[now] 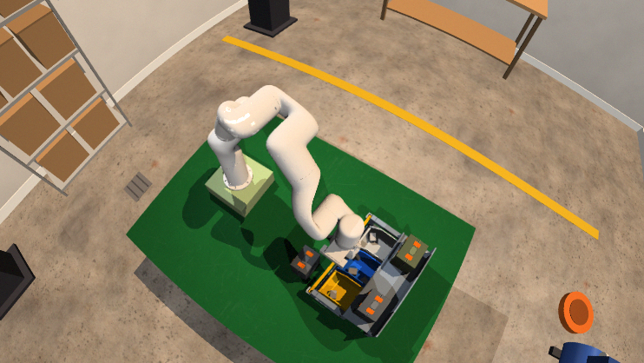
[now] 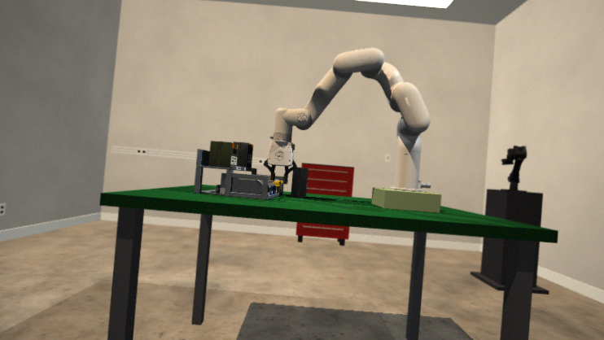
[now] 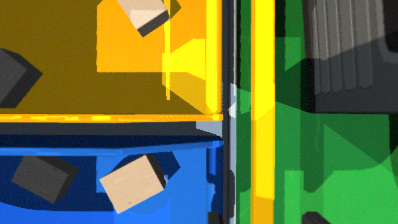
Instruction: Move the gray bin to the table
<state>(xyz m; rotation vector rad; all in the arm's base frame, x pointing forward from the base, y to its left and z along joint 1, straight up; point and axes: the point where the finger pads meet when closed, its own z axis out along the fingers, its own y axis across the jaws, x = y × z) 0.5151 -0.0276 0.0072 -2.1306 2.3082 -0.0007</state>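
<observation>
My hand is 20 mm above the yellow bar. From my hand the other things lie so: blue bin 100 mm ahead, 10 mm to the right, 30 mm below; then dark box 80 mm behind, 110 mm to the right, 10 mm below; then shelf 130 mm ahead, 10 mm to the right, 10 mm below.
</observation>
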